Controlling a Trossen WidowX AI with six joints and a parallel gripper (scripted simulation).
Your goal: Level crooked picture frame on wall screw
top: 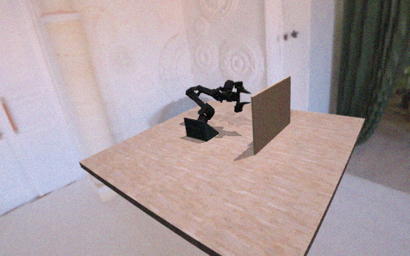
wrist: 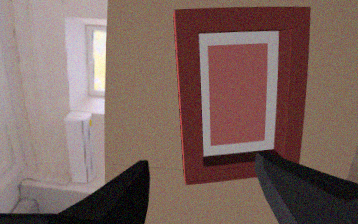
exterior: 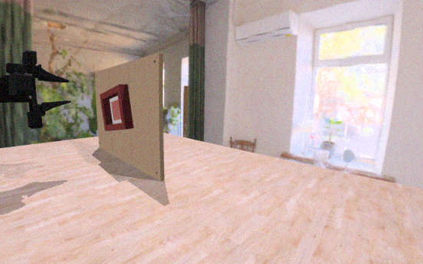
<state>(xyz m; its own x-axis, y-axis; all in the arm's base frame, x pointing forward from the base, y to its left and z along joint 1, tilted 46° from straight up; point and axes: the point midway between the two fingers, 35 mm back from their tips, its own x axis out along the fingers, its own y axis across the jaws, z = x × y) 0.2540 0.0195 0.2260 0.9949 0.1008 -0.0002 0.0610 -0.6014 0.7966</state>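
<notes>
The red picture frame lies 13 cm ahead of my gripper tip and 5 cm below it. Also, from my gripper tip: tan wall board (14 cm ahead, 1 cm to the left, 7 cm below).
</notes>
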